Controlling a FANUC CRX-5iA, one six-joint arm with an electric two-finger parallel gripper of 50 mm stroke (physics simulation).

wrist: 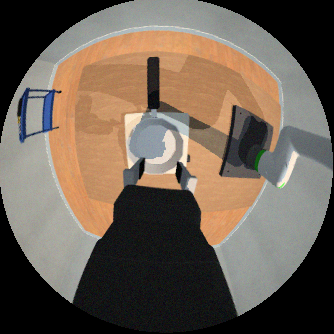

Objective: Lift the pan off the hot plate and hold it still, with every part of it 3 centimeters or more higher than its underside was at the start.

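Seen in the pictures: gripper, fingertip midpoint: (160,165); arm's base, link origin: (253,156).
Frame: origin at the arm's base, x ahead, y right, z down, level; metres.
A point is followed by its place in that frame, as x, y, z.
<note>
The round grey pan (154,142) @[0.540, 0.046, -0.047] sits on the square cream hot plate (184,121) @[0.435, 0.124, -0.036] in the middle of the wrist view. Its black handle (153,82) @[0.539, 0.238, -0.111] points to the top of the view, away from my gripper. My gripper (160,165) @[0.511, 0.047, -0.256] is open, with nothing between its fingers. Its fingertips show over the near edge of the hot plate, one toward each side of the pan's near rim. How high they are above the pan is hard to tell. A shadow covers part of the pan's inside.
A dark mounting plate (231,145) @[0.192, 0.045, 0.000] stands on the wooden table (107,175) @[0.812, -0.138, 0.026] at the right, with the robot's light grey arm (280,165) @[0.055, 0.036, -0.215] above it. A small black knob (188,158) @[0.407, -0.020, -0.023] sticks out from the hot plate's right side. A blue cart (48,111) stands beyond the table's left edge.
</note>
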